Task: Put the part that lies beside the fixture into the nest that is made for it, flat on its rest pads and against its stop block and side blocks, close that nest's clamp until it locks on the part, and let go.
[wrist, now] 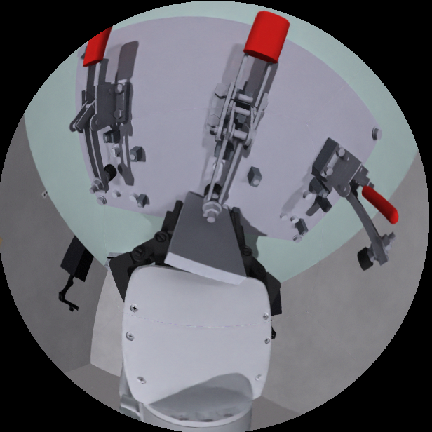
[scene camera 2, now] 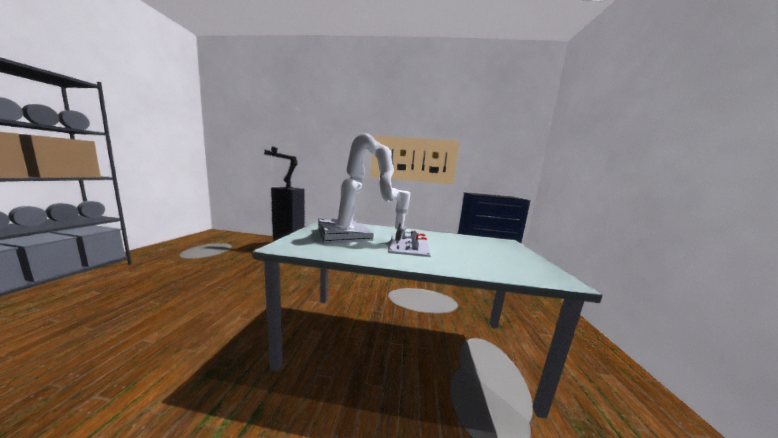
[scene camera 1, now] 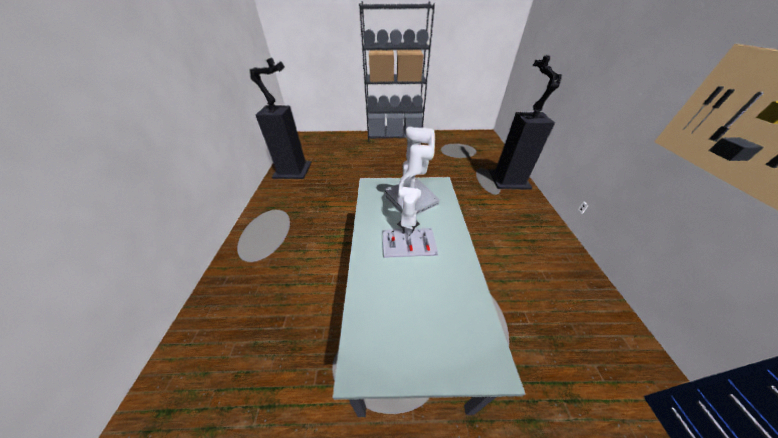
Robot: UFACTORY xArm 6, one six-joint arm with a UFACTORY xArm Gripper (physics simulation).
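Where they show: gripper, fingertip midpoint: (scene camera 2: 398, 238) (scene camera 1: 408, 231); arm's base, origin of the base link: (scene camera 2: 344, 226).
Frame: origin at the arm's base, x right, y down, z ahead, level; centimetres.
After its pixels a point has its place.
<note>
The part, a grey block (wrist: 205, 240), is between the fingers of my gripper (wrist: 204, 215) (scene camera 1: 408, 230) {x -0.5, y 3.6, z 35.7 cm} (scene camera 2: 400, 238) {x -0.5, y 3.6, z 35.7 cm}, which is shut on it at the near edge of the fixture plate (wrist: 170, 100) (scene camera 1: 393, 253) {x 9.4, y 5.5, z 53.6 cm} (scene camera 2: 409, 251) {x 15.0, y 5.5, z 44.2 cm}. In the wrist view the spindle tip of the middle clamp (wrist: 242, 110) overlaps the block's far end; whether they touch is unclear. The middle clamp's red handle (wrist: 267, 36) (scene camera 1: 411, 248) {x -1.9, y 1.6, z 52.5 cm} points away from me. The block hides the near side of the middle nest, so I cannot tell whether it rests on the pads.
The left clamp (wrist: 105, 107) has its arm over its small nest. The right clamp (wrist: 342, 170) has its arm swung up and outward, with its red handle (wrist: 380, 204) beside it. Small blocks (wrist: 255, 176) (wrist: 136, 153) stand on the plate. The fixture is on the green table (scene camera 1: 416, 326) {x -2.8, y 7.0, z 98.9 cm} (scene camera 2: 479, 261) {x 12.3, y 7.0, z 83.0 cm}.
</note>
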